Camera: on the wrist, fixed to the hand. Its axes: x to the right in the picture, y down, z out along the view.
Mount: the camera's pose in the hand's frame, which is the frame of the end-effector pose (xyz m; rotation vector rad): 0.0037 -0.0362 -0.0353 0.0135 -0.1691 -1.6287
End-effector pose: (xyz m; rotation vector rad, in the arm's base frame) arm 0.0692 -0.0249 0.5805 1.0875 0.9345 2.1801
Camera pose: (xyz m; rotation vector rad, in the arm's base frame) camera 0.0432 -0.0120 0.5389 0.1854 1.1052 0.7048
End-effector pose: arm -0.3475 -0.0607 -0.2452 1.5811 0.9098 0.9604
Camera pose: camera -0.3815 -0.0374 -0.2748 0.4688 1.5802 -0.3440
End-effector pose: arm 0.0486 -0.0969 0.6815 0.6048 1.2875 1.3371
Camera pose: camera 0.0287 -0.1134 0.6379 -0.3714 1.1031 -0.0890
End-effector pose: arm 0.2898 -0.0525 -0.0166 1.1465 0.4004 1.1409
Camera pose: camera 0.2828 -0.0303 -0.0617 0.5521 0.9387 -0.3847
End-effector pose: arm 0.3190 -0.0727 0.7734 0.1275 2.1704 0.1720
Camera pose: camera 0.2869 -0.1104 0.7841 -1.4892 1.5105 -0.7403
